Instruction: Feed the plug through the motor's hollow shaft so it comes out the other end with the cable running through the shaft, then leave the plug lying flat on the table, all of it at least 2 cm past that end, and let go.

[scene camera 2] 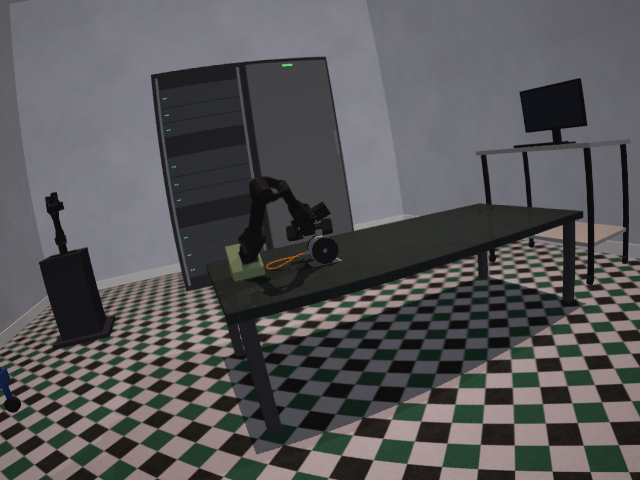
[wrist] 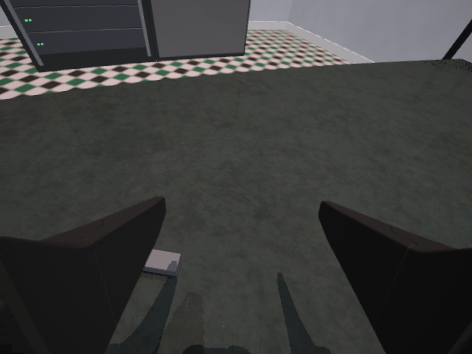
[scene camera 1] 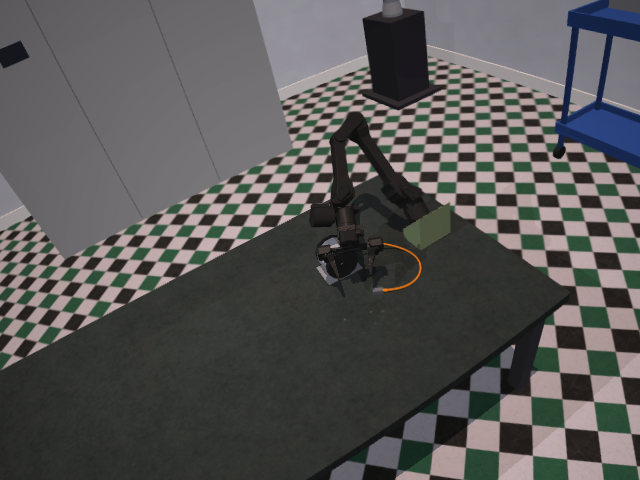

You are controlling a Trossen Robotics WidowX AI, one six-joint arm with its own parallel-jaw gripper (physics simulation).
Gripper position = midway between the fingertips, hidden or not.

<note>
In view: my gripper point(wrist: 243, 206) and a grey plug point(wrist: 163, 262).
</note>
